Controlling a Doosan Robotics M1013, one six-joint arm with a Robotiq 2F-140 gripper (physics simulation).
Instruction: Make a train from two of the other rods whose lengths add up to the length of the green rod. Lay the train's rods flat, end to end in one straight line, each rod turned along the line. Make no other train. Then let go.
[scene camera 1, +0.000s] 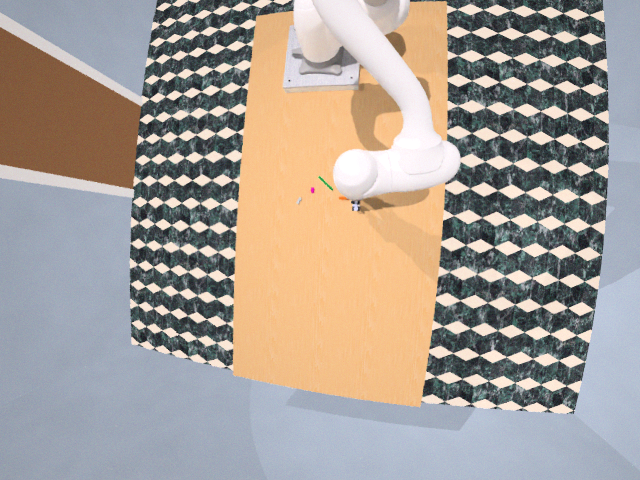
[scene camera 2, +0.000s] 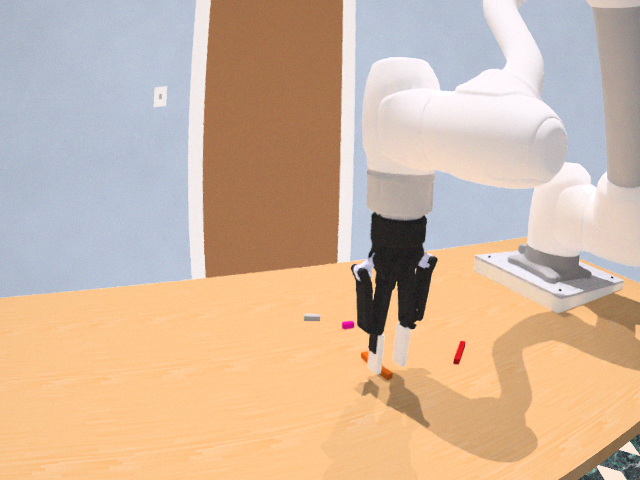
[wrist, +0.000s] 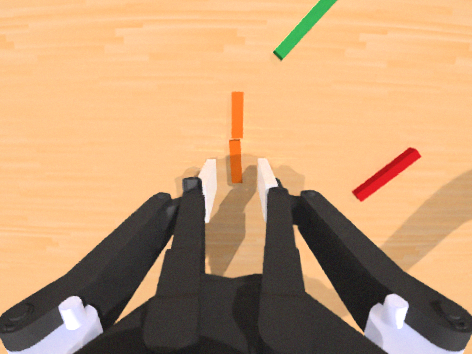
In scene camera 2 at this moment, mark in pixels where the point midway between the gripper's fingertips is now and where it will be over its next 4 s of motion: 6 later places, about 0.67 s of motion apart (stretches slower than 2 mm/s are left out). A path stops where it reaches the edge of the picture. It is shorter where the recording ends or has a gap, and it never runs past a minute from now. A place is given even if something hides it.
My gripper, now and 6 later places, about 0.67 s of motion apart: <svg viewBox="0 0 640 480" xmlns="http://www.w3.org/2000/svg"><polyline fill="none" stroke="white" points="386,366 385,375 386,360 390,324 394,284 398,218 394,224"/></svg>
